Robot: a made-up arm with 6 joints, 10 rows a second.
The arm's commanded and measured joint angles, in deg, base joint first. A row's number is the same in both.
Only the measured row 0 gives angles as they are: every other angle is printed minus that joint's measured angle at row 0.
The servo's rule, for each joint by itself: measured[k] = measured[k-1] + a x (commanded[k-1-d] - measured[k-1]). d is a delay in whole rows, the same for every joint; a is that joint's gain. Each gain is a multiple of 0.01, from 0.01 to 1. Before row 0 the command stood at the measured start. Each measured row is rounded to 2 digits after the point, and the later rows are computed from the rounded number. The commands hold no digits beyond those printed.
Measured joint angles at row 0:
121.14, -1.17, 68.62, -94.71, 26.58, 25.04
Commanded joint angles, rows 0 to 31:
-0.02, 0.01, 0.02, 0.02, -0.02, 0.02
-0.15, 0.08, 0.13, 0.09, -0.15, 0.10
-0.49, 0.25, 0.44, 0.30, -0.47, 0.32
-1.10, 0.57, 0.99, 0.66, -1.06, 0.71
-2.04, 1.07, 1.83, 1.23, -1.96, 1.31
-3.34, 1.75, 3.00, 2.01, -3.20, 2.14
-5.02, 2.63, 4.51, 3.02, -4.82, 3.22
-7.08, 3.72, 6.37, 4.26, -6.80, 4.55
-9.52, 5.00, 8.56, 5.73, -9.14, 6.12
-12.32, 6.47, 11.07, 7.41, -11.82, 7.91
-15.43, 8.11, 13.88, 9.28, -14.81, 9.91
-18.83, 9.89, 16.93, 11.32, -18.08, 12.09
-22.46, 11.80, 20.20, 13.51, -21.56, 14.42
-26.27, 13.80, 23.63, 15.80, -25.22, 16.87
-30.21, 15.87, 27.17, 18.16, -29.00, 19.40
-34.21, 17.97, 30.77, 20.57, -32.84, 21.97
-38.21, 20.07, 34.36, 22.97, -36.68, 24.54
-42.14, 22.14, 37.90, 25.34, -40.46, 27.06
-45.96, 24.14, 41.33, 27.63, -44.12, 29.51
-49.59, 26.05, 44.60, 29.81, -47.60, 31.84
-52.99, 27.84, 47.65, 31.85, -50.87, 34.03
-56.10, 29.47, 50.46, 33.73, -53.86, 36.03
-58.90, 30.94, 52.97, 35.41, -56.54, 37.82
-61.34, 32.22, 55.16, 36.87, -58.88, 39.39
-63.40, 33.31, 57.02, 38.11, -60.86, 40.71
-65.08, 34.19, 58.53, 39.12, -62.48, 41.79
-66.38, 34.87, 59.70, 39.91, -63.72, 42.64
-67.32, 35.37, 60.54, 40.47, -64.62, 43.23
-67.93, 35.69, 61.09, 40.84, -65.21, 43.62
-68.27, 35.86, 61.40, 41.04, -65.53, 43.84
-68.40, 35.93, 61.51, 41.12, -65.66, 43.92
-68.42, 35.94, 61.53, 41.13, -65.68, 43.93
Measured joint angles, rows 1 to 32:
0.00, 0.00, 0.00, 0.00, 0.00, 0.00
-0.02, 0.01, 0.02, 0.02, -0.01, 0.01
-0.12, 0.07, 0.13, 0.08, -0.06, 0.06
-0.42, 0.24, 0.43, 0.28, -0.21, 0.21
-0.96, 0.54, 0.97, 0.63, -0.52, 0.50
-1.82, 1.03, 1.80, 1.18, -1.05, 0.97
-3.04, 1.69, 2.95, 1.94, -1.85, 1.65
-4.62, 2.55, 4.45, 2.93, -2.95, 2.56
-6.59, 3.63, 6.29, 4.15, -4.37, 3.71
-8.93, 4.89, 8.47, 5.60, -6.13, 5.11
-11.64, 6.34, 10.97, 7.27, -8.24, 6.73
-14.67, 7.97, 13.76, 9.12, -10.67, 8.57
-18.00, 9.74, 16.80, 11.14, -13.41, 10.61
-21.57, 11.64, 20.06, 13.32, -16.43, 12.82
-25.33, 13.63, 23.49, 15.60, -19.68, 15.17
-29.23, 15.69, 27.02, 17.96, -23.13, 17.62
-33.21, 17.79, 30.62, 20.36, -26.72, 20.14
-37.21, 19.89, 34.21, 22.76, -30.41, 22.69
-41.15, 21.96, 37.75, 25.13, -34.13, 25.22
-45.00, 23.97, 41.19, 27.43, -37.83, 27.71
-48.67, 25.88, 44.46, 29.62, -41.44, 30.11
-52.13, 27.68, 47.52, 31.67, -44.93, 32.38
-55.31, 29.33, 50.34, 33.57, -48.23, 34.50
-58.18, 30.81, 52.86, 35.26, -51.30, 36.43
-60.71, 32.11, 55.07, 36.74, -54.10, 38.15
-62.86, 33.21, 56.94, 38.00, -56.60, 39.63
-64.64, 34.11, 58.47, 39.03, -58.78, 40.88
-66.03, 34.81, 59.65, 39.84, -60.61, 41.90
-67.06, 35.33, 60.50, 40.42, -62.09, 42.67
-67.76, 35.66, 61.07, 40.81, -63.24, 43.22
-68.17, 35.84, 61.39, 41.02, -64.09, 43.58
-68.35, 35.92, 61.51, 41.11, -64.67, 43.78
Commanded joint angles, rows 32 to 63:
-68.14, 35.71, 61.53, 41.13, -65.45, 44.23
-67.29, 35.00, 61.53, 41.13, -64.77, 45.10
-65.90, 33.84, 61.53, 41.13, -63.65, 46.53
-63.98, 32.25, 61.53, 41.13, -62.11, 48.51
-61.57, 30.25, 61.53, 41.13, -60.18, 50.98
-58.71, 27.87, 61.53, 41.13, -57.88, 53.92
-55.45, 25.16, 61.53, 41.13, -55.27, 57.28
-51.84, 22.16, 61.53, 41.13, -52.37, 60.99
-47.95, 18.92, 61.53, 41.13, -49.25, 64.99
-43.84, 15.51, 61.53, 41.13, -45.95, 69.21
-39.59, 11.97, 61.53, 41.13, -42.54, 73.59
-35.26, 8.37, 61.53, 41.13, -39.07, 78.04
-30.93, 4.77, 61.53, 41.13, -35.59, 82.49
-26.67, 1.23, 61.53, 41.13, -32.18, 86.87
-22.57, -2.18, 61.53, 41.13, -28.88, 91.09
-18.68, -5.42, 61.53, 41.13, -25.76, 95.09
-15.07, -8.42, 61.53, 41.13, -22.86, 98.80
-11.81, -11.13, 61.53, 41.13, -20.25, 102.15
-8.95, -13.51, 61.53, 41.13, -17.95, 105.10
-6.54, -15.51, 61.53, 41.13, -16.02, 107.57
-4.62, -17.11, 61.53, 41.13, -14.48, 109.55
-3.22, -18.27, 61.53, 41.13, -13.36, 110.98
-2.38, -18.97, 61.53, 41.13, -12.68, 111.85
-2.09, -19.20, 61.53, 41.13, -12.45, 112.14
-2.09, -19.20, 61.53, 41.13, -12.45, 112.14
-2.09, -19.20, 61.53, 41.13, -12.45, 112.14
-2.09, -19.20, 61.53, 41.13, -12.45, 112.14
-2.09, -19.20, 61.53, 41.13, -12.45, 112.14
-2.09, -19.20, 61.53, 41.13, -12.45, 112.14
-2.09, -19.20, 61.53, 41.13, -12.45, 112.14
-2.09, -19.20, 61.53, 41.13, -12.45, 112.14
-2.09, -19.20, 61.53, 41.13, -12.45, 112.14
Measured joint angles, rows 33 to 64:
-68.41, 35.94, 61.53, 41.13, -65.04, 43.87
-68.19, 35.73, 61.53, 41.13, -65.19, 44.08
-67.47, 35.06, 61.53, 41.13, -65.03, 44.67
-66.21, 33.94, 61.53, 41.13, -64.52, 45.75
-64.43, 32.39, 61.53, 41.13, -63.63, 47.35
-62.14, 30.42, 61.53, 41.13, -62.35, 49.46
-59.40, 28.07, 61.53, 41.13, -60.70, 52.05
-56.24, 25.39, 61.53, 41.13, -58.69, 55.08
-52.72, 22.42, 61.53, 41.13, -56.35, 58.51
-48.90, 19.20, 61.53, 41.13, -53.72, 62.27
-44.85, 15.81, 61.53, 41.13, -50.85, 66.30
-40.64, 12.28, 61.53, 41.13, -47.78, 70.53
-36.34, 8.68, 61.53, 41.13, -44.56, 74.89
-32.01, 5.08, 61.53, 41.13, -41.24, 79.30
-27.74, 1.54, 61.53, 41.13, -37.89, 83.69
-23.60, -1.88, 61.53, 41.13, -34.56, 87.98
-19.66, -5.14, 61.53, 41.13, -31.30, 92.10
-15.99, -8.16, 61.53, 41.13, -28.18, 95.99
-12.65, -10.89, 61.53, 41.13, -25.25, 99.56
-9.69, -13.30, 61.53, 41.13, -22.55, 102.77
-7.17, -15.33, 61.53, 41.13, -20.13, 105.55
-5.13, -16.97, 61.53, 41.13, -18.04, 107.87
-3.60, -18.17, 61.53, 41.13, -16.31, 109.67
-2.62, -18.91, 61.53, 41.13, -14.97, 110.93
-2.20, -19.18, 61.53, 41.13, -14.04, 111.63
-2.11, -19.20, 61.53, 41.13, -13.45, 111.93
-2.09, -19.20, 61.53, 41.13, -13.08, 112.05
-2.09, -19.20, 61.53, 41.13, -12.85, 112.10
-2.09, -19.20, 61.53, 41.13, -12.70, 112.12
-2.09, -19.20, 61.53, 41.13, -12.61, 112.13
-2.09, -19.20, 61.53, 41.13, -12.55, 112.14
-2.09, -19.20, 61.53, 41.13, -12.51, 112.14

